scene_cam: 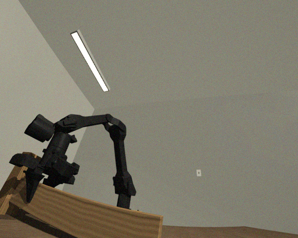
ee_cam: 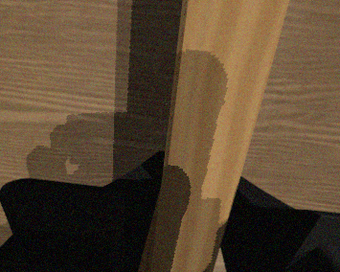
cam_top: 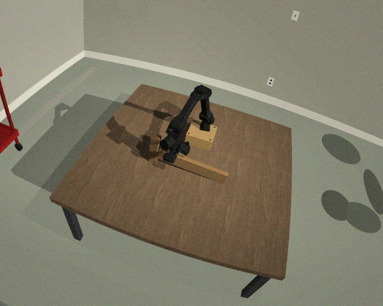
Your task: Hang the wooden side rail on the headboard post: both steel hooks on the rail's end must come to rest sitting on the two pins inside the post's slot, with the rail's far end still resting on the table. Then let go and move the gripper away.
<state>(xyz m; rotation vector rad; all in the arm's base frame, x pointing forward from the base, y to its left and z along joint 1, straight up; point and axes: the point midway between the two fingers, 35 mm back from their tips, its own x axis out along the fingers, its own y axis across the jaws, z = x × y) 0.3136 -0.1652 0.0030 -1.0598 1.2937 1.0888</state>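
The headboard post is 20 mm behind my gripper tip, 110 mm to the right of it and 40 mm above it.
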